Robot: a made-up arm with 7 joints. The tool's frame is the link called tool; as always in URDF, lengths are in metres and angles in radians. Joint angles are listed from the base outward. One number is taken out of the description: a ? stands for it. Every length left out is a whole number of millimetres.
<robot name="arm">
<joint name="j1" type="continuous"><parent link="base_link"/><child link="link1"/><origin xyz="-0.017 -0.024 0.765" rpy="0.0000 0.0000 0.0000"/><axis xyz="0 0 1"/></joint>
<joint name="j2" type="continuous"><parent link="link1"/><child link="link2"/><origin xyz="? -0.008 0.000" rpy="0.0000 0.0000 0.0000"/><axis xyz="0 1 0"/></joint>
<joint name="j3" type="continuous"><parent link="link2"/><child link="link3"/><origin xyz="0.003 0.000 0.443" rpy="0.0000 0.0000 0.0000"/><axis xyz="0 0 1"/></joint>
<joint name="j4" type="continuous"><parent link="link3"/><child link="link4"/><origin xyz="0.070 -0.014 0.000" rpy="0.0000 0.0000 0.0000"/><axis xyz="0 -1 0"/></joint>
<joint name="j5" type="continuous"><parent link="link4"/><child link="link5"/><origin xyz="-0.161 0.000 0.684" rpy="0.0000 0.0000 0.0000"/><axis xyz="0 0 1"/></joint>
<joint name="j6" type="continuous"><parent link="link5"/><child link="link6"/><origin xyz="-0.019 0.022 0.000" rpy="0.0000 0.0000 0.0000"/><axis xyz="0 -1 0"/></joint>
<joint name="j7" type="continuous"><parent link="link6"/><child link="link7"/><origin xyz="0.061 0.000 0.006" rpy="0.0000 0.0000 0.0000"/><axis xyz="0 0 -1"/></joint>
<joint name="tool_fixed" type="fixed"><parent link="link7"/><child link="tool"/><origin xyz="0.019 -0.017 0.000" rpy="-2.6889 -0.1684 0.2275"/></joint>
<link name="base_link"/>
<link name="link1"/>
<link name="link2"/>
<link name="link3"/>
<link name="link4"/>
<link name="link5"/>
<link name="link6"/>
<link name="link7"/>
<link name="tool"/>
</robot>
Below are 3 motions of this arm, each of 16 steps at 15 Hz.
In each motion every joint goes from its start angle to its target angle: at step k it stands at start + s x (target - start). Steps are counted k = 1, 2, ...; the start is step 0. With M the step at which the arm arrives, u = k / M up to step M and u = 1 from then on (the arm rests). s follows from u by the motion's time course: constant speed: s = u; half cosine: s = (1 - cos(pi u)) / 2; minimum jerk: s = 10 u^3 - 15 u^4 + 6 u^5.
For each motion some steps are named. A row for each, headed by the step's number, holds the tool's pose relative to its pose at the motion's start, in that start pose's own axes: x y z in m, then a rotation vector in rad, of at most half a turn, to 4 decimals.
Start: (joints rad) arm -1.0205 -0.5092 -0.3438 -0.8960 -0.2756 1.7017 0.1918
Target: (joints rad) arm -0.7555 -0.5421 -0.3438 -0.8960 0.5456 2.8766 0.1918
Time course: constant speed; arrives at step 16
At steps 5, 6, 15, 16:
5: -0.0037 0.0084 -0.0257 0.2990 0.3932 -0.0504
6: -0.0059 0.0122 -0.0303 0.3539 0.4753 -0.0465
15: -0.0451 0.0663 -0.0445 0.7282 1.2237 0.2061
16: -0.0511 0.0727 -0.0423 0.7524 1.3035 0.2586

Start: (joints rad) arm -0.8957 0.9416 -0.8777 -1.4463 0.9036 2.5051 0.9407
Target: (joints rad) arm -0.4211 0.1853 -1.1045 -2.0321 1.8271 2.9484 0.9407
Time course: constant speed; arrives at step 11
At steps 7, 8, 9, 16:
7: 0.0360 -0.0036 -0.2369 0.3737 0.1728 0.7772
8: 0.0340 0.0128 -0.2588 0.3871 0.1921 0.9026
9: 0.0291 0.0320 -0.2775 0.3874 0.2104 1.0294
16: 0.0098 0.0764 -0.3061 0.3443 0.2452 1.2824

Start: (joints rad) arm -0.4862 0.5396 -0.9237 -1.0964 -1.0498 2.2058 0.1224
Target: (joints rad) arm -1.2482 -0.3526 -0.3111 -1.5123 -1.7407 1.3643 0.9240
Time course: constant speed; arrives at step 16
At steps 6, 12, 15, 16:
6: -0.2713 0.1760 0.0846 -0.0951 -0.2655 0.5102
12: -0.5320 0.2739 0.0200 -0.4248 -0.4705 0.9502
15: -0.6399 0.2931 -0.0605 -0.6827 -0.5443 1.1359
16: -0.6709 0.2947 -0.0931 -0.7829 -0.5637 1.1910

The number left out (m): 0.029
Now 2 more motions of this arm.
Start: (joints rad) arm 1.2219 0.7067 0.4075 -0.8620 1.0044 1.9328 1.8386
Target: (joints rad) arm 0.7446 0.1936 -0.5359 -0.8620 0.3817 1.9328 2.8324
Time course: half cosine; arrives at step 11
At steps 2, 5, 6, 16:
2: -0.0038 -0.0343 -0.0767 0.0947 0.1169 0.0139
5: -0.0442 -0.1028 -0.4416 0.5981 0.5786 0.1876
6: -0.0714 -0.0891 -0.5930 0.8382 0.7297 0.3044
16: -0.1849 0.0978 -1.0027 1.6588 0.9914 0.7749

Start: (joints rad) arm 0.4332 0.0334 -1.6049 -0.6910 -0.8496 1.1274 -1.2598
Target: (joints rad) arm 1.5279 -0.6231 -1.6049 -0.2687 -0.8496 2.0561 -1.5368
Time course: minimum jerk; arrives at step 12
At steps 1, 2, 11, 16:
1: -0.0020 -0.0007 -0.0006 -0.0057 0.0043 -0.0068
2: -0.0142 -0.0046 -0.0040 -0.0398 0.0299 -0.0469
11: -0.0489 0.2433 0.1627 -0.8387 0.9376 -0.8005
16: -0.0462 0.2450 0.1643 -0.8409 0.9423 -0.8018

